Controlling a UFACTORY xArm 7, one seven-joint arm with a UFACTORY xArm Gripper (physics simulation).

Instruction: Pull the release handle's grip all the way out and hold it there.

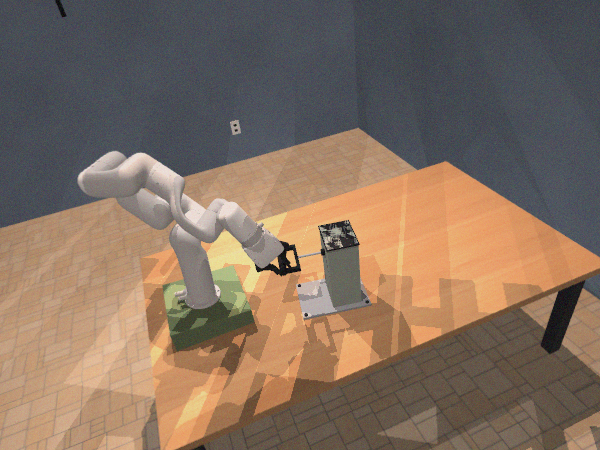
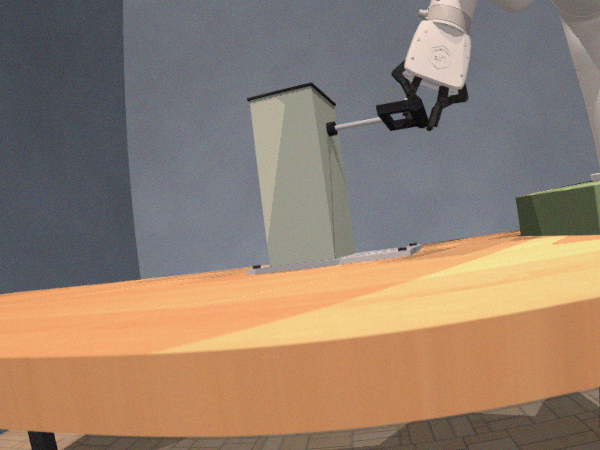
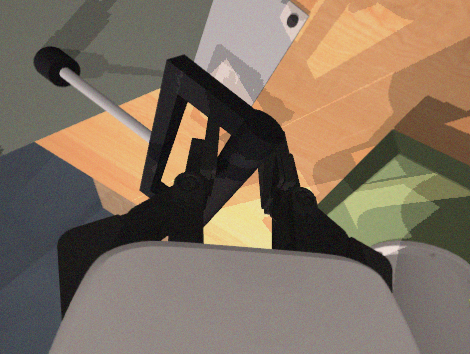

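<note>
The release handle has a black frame-shaped grip (image 1: 298, 261) (image 2: 392, 107) (image 3: 215, 87) on a thin pale rod (image 1: 310, 255) (image 2: 357, 123) (image 3: 105, 102). A long stretch of the rod shows between the grip and a black collar (image 1: 323, 252) (image 2: 331, 128) (image 3: 56, 66) on the side of the grey-green post (image 1: 342, 275) (image 2: 300, 175) (image 3: 125, 30). My gripper (image 1: 287, 261) (image 2: 424, 116) (image 3: 240, 142) is shut on the grip's round bar, one finger passing through the frame's opening. Black on black hides the exact contact.
The post stands on a grey base plate (image 1: 312, 300) (image 2: 380, 255) (image 3: 240, 30) with dark bolts, on the wooden table (image 1: 450, 210) (image 2: 300, 390). The green block (image 1: 210, 327) (image 2: 560, 212) (image 3: 400, 175) under my arm's base stands on the side of the grip away from the post.
</note>
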